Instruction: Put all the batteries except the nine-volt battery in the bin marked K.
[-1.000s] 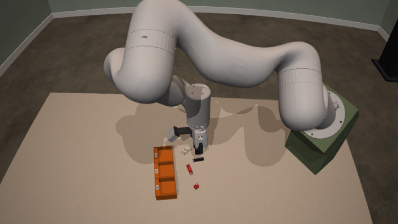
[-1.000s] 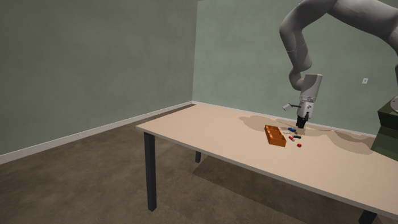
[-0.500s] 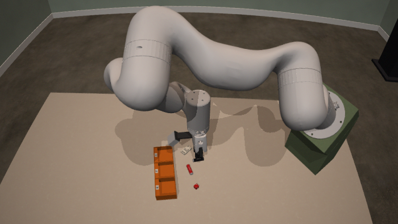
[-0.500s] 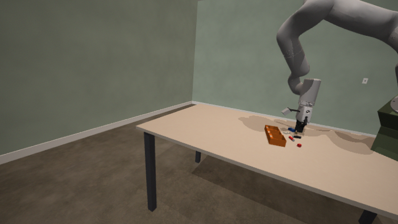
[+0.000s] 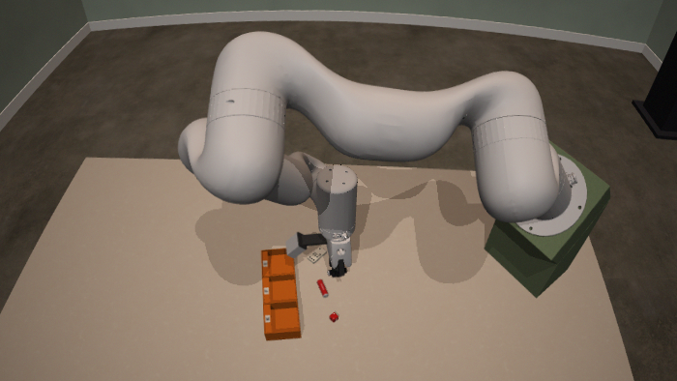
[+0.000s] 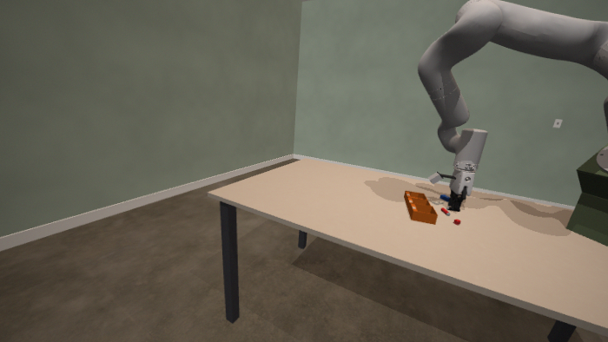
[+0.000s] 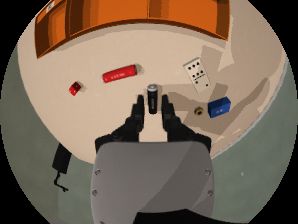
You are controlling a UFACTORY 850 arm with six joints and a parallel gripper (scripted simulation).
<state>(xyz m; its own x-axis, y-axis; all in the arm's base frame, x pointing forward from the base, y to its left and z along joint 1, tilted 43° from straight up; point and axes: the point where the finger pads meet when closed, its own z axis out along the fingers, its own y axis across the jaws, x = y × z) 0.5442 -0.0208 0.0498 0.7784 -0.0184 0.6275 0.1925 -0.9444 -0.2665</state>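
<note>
Right now my hand is 30 mm above the black battery. Round my hand: brass nut: 90 mm to the right, 30 mm below, 10 mm behind; red cylindrical battery: 50 mm to the left, 30 mm below, 30 mm ahead; white domino-like tile: 60 mm ahead, 50 mm to the right, 30 mm below.
</note>
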